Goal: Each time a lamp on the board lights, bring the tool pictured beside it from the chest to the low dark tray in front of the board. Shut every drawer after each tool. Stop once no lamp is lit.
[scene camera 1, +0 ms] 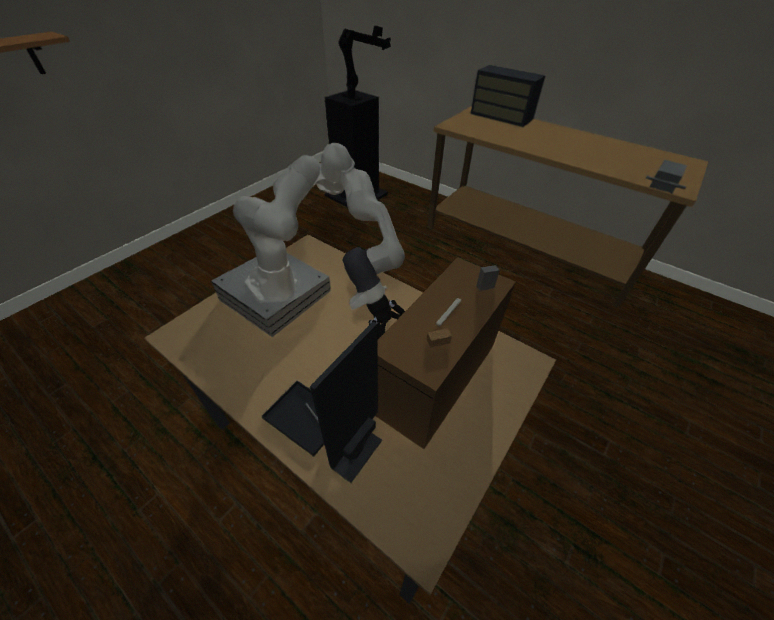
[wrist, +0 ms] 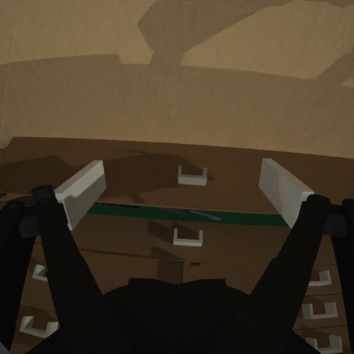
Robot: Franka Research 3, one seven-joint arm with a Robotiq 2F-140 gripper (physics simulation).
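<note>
The brown chest (scene camera 1: 413, 342) stands on the table, its drawer side turned away in the scene view. In the wrist view its lowest wide drawer (wrist: 235, 172) is partly open, showing a green lining (wrist: 255, 218). A grey, slender tool (wrist: 205, 215) and a dark tool with a red end (wrist: 120, 205) lie partly visible inside. My gripper (scene camera 1: 389, 319) (wrist: 181, 173) is open and empty, its fingers wide apart on either side of the drawer's pale handle (wrist: 192, 180). The low dark tray (scene camera 1: 289, 419) holds a thin light tool (scene camera 1: 311, 411). The board (scene camera 1: 348, 393) shows its back; its lamps are hidden.
On the chest's top are a small tan block (scene camera 1: 439, 337), a white bar (scene camera 1: 449, 311) and a grey block (scene camera 1: 487, 277). Above the open drawer is another handle (wrist: 188, 241), with smaller drawers' handles (wrist: 320, 311) beyond. The board stands close to the chest's near end.
</note>
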